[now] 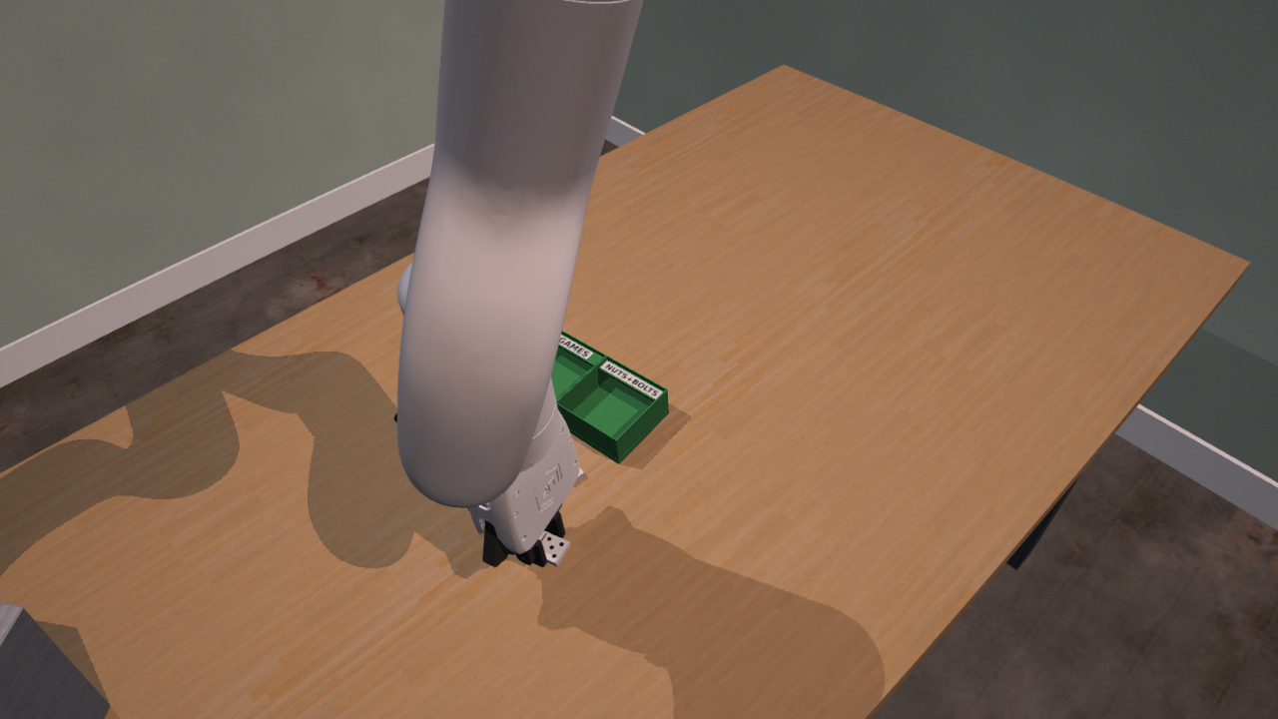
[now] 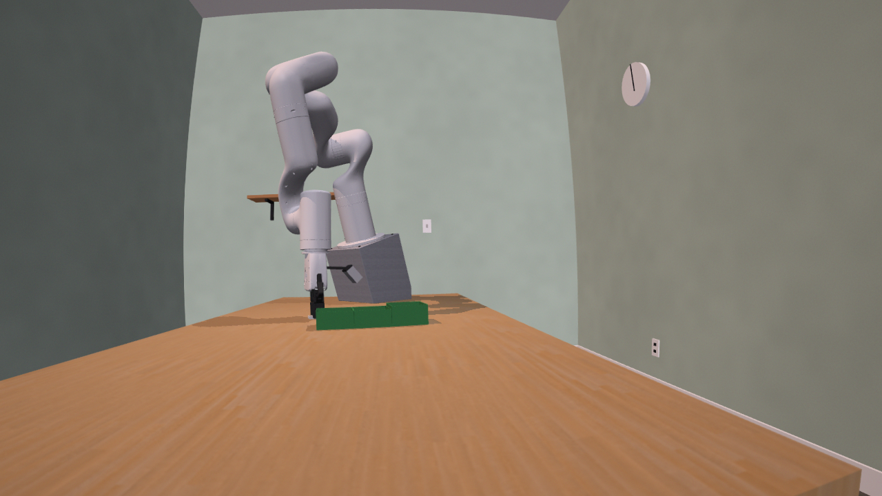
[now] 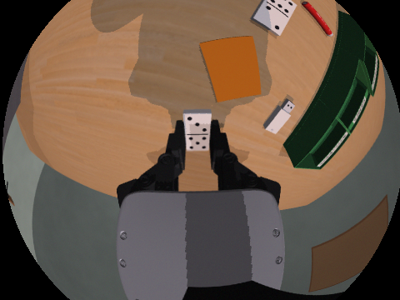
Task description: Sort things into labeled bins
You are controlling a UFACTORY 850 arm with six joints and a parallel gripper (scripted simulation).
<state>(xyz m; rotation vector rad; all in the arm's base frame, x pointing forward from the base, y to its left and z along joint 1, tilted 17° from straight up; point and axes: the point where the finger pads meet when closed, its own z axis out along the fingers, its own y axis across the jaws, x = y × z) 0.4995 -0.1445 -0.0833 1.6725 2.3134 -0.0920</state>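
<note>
Right now the green bin row is 150 mm ahead of my hand and 140 mm to the left of it. From my hand the other things lie so: orange flat block (10 mm ahead, 70 mm to the left, 20 mm below); red battery (60 mm ahead, 180 mm to the left, 20 mm below); white USB stick (80 mm ahead, 50 mm to the left, 20 mm below).
</note>
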